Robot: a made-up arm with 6 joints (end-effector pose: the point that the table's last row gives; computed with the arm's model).
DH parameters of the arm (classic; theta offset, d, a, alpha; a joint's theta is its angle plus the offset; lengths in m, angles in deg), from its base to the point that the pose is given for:
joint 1: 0 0.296 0 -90
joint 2: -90 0 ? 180
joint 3: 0 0 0 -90
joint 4: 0 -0.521 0 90
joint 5: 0 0.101 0 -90
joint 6: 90 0 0 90
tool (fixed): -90 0 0 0
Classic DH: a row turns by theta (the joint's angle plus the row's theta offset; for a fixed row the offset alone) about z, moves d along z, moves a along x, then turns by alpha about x.
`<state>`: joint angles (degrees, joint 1 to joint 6).
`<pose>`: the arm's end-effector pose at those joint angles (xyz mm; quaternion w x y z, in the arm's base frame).
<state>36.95 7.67 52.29 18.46 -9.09 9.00</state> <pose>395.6 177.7 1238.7 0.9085 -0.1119 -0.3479 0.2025</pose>
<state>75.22 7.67 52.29 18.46 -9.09 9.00</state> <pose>200.5 384.5 1238.7 0.7920 0.0083 -0.3654 0.4891</pose>
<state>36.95 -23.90 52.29 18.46 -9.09 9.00</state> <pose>-48.8 -156.6 1320.6 0.8169 -0.0031 -0.5654 0.1136</pose>
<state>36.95 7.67 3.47 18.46 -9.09 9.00</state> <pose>534.3 282.0 843.7 0.9144 -0.2607 0.0335 0.3078</pose>
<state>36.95 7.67 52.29 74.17 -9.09 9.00</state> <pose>318.0 204.7 1285.1 0.7704 -0.4951 -0.3987 -0.0490</pose>
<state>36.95 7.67 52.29 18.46 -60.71 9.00</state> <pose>395.6 177.7 1238.7 0.9537 -0.2115 0.0851 0.1960</pose>
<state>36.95 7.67 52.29 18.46 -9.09 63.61</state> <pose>395.6 177.7 1238.7 0.7560 -0.5162 -0.4021 0.0203</pose>
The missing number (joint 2, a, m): 0.559
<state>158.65 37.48 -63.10 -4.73 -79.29 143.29</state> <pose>-183.4 179.8 229.0 0.9223 0.3141 -0.0711 -0.2134</pose>
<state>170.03 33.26 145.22 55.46 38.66 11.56</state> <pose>-24.1 62.4 1215.5 0.3773 0.7865 -0.4641 0.1535</pose>
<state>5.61 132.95 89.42 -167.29 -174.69 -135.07</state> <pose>758.3 173.5 -459.8 0.4053 -0.0805 -0.8812 -0.2296</pose>
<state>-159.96 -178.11 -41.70 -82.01 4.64 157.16</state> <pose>302.2 125.2 169.0 0.5156 0.7505 -0.0639 0.4085</pose>
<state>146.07 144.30 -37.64 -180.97 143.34 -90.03</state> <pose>105.1 -192.4 -142.0 0.3952 0.0052 -0.7129 0.5793</pose>
